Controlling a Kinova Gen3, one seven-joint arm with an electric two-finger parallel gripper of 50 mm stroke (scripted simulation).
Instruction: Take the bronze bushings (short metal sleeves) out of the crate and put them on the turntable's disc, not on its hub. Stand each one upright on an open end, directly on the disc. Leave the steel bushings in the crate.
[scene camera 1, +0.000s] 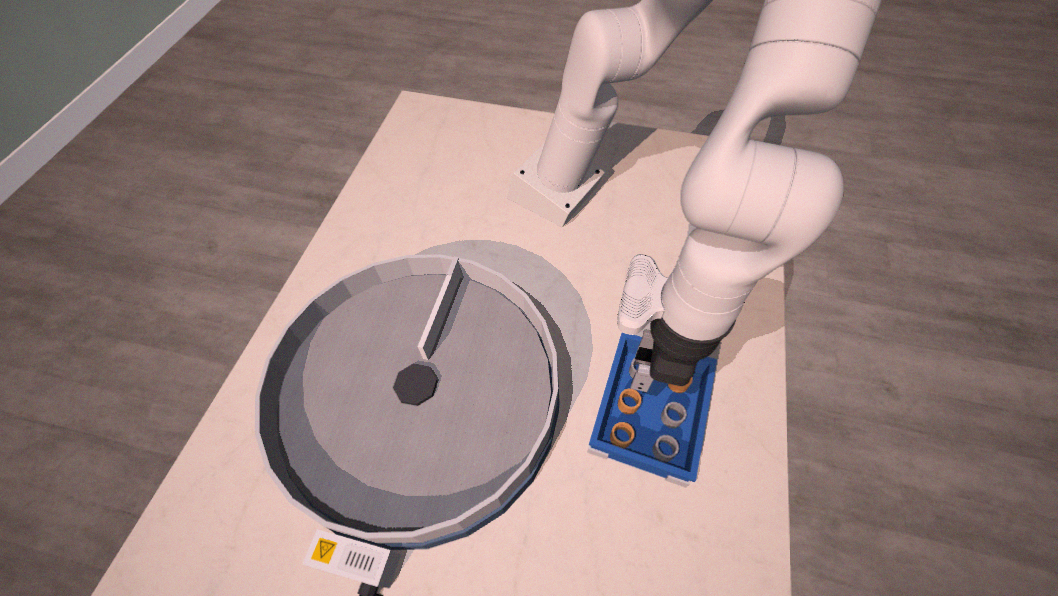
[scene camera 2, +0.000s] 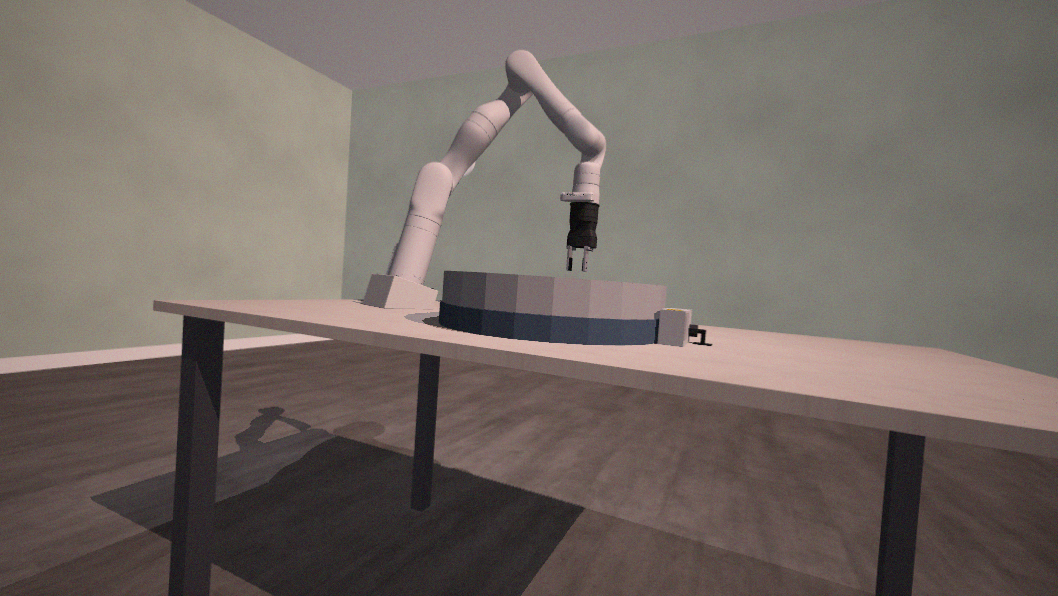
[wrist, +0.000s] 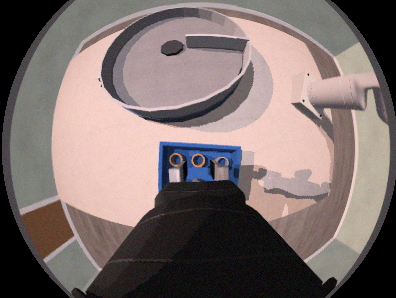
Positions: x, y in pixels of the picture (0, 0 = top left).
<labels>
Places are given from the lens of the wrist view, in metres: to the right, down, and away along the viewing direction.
gripper (wrist: 198, 167): 0.00, 0.03, 0.18
turntable disc (wrist: 147, 72): -0.14, -0.20, 0.24
blue crate (wrist: 210, 151): 0.03, 0.01, 0.30
The marked spots on the blue crate and the turntable disc are 0.27 m apart.
</labels>
